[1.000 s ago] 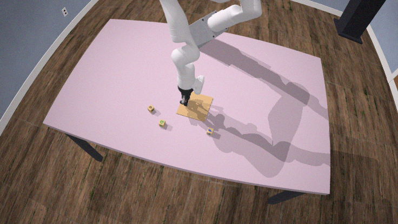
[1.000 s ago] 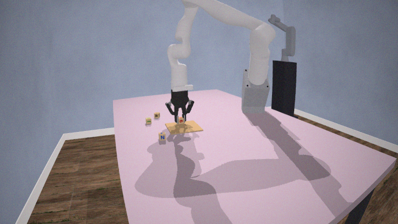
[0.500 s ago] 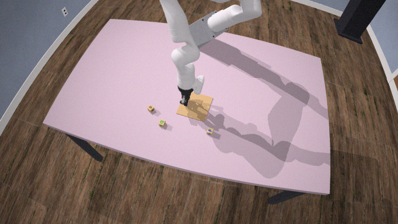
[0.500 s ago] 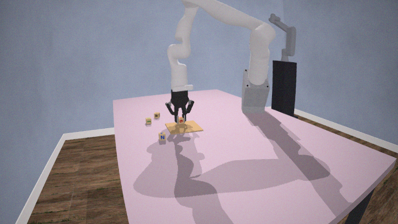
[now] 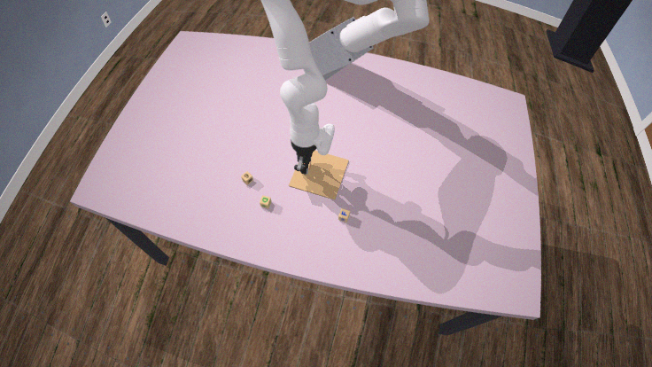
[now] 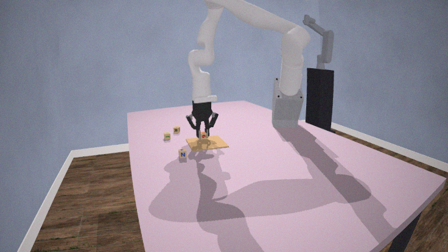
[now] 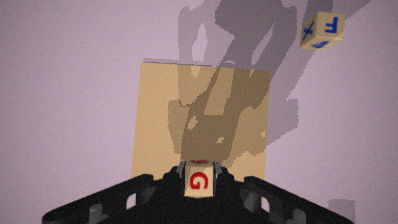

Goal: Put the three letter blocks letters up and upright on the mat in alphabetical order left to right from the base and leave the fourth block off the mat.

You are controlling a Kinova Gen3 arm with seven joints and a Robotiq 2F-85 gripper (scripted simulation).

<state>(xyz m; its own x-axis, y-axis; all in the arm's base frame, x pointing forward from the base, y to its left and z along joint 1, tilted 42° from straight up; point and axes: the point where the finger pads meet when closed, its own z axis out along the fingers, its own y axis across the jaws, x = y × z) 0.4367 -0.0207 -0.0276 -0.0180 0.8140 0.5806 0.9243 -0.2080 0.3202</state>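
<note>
Now: hand 40 mm to the right of the tan mat and 30 mm above it. Round my hand: blue N block (140 mm to the left, 120 mm ahead, 10 mm below); green D block (140 mm ahead, 80 mm to the right, 10 mm below).
</note>
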